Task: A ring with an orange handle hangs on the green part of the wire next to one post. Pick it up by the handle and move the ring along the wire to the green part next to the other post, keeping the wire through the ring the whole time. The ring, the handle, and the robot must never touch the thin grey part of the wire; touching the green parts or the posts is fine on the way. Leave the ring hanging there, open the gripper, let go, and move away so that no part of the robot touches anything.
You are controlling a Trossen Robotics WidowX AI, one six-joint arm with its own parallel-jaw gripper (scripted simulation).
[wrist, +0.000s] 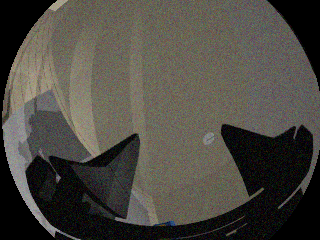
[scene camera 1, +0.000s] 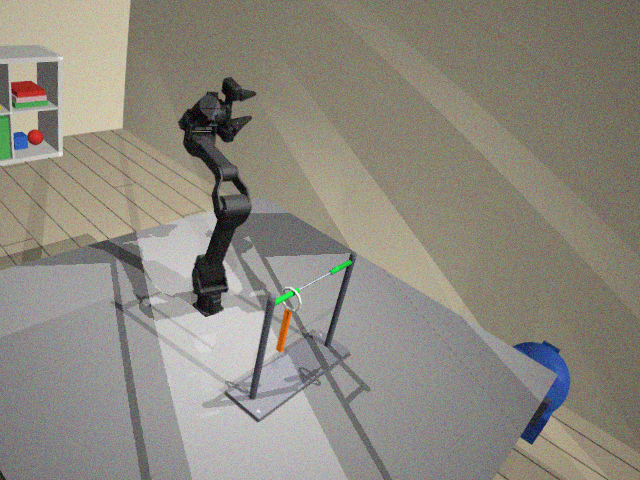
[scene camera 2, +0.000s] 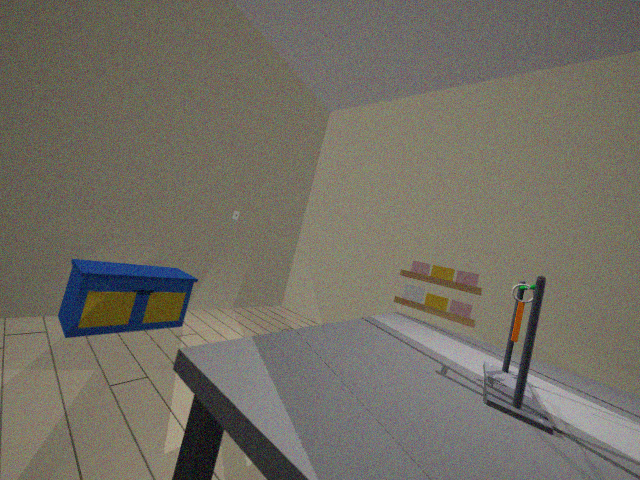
Path:
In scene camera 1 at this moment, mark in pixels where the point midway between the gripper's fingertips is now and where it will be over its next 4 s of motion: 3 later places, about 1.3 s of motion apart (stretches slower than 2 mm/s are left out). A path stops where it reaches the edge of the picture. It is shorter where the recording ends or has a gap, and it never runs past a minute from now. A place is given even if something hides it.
My gripper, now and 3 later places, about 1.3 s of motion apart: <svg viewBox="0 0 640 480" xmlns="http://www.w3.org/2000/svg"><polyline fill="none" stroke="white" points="253,105 323,134 356,224 290,319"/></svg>

